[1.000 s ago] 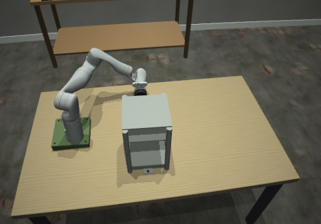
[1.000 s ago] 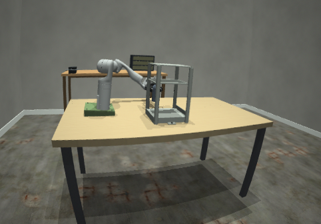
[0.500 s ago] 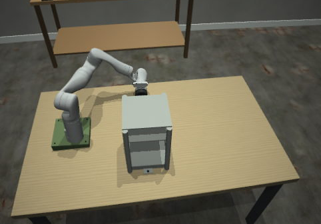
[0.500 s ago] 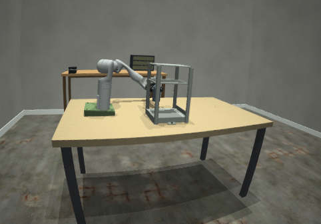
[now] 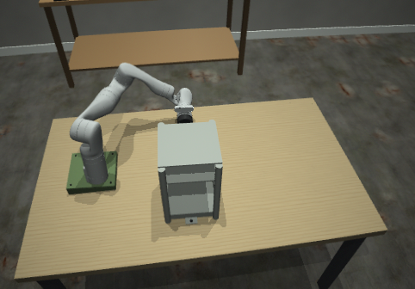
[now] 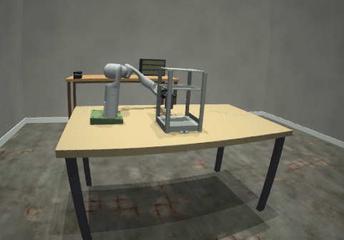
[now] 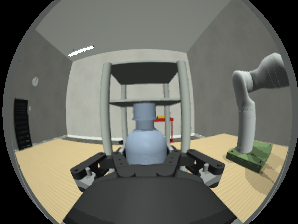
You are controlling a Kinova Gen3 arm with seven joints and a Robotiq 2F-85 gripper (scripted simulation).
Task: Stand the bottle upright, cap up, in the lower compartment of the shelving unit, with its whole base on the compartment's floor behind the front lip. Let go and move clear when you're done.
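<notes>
My hand is 20 cm to the left of the grey shelving unit and 3 cm below it. From my hand the other things lie so: pale blue bottle (1 cm above).
</notes>
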